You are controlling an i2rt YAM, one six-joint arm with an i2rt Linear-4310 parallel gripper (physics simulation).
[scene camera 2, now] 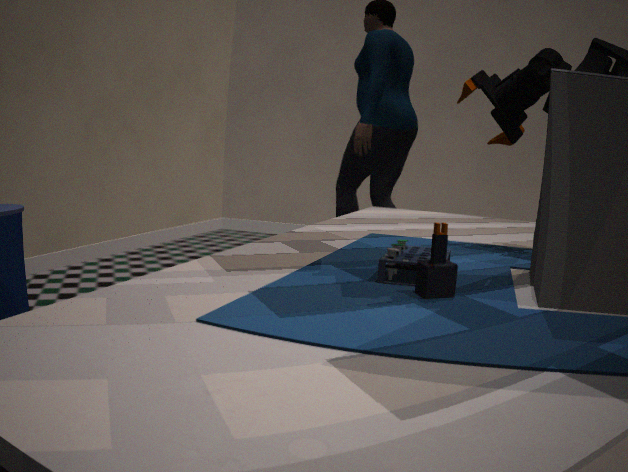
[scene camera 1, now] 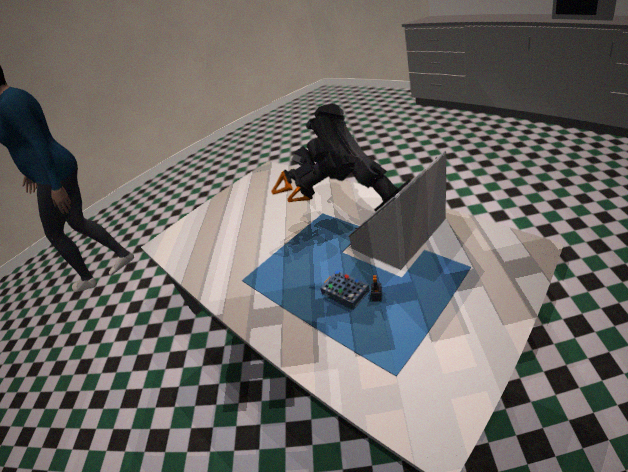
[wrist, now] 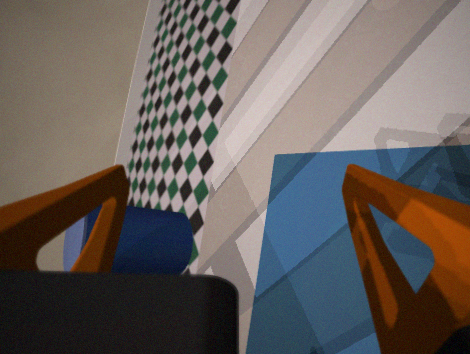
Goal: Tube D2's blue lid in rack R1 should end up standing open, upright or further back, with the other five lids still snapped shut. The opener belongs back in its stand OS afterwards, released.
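Places are measured from the arm's base along level axes (x ahead, y left, z up), in metres.
Where they show: gripper, fingertip midpoint: (scene camera 2: 474,122) (scene camera 1: 280,196) (wrist: 235,176); arm's base, link origin: (scene camera 1: 392,197).
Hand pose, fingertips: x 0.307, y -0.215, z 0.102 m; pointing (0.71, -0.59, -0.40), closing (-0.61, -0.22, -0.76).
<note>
Each offset is from my fingertips to the top centre of the thing. Level surfaces: height alone.
The dark rack R1 {0.031 m ahead, 0.281 m left, 0.203 m down} (scene camera 1: 345,290) (scene camera 2: 413,255) stands on the blue mat with small coloured lids on it, blue, red and green among them. The lids are too small to tell which is D2's or whether each is shut. The opener {0.017 m back, 0.375 m left, 0.160 m down} (scene camera 1: 375,284) (scene camera 2: 439,243), dark with an orange top, stands upright in its dark stand OS {0.017 m back, 0.375 m left, 0.205 m down} (scene camera 1: 375,294) (scene camera 2: 435,280), right beside the rack. My gripper (scene camera 1: 289,193) (scene camera 2: 474,121) (wrist: 235,176) is open and empty, high above the table and well away from the rack and the stand. Rack and opener do not show in the wrist view.
A tall grey panel (scene camera 1: 406,223) (scene camera 2: 578,192) stands beside the blue mat {0.245 m down} (scene camera 1: 395,355) (scene camera 2: 324,324) (wrist: 300,200), between the arm's base and the stand. A blue cylinder (scene camera 2: 11,258) (wrist: 155,240) stands off the table. A person (scene camera 1: 40,147) (scene camera 2: 385,81) is beyond the table.
</note>
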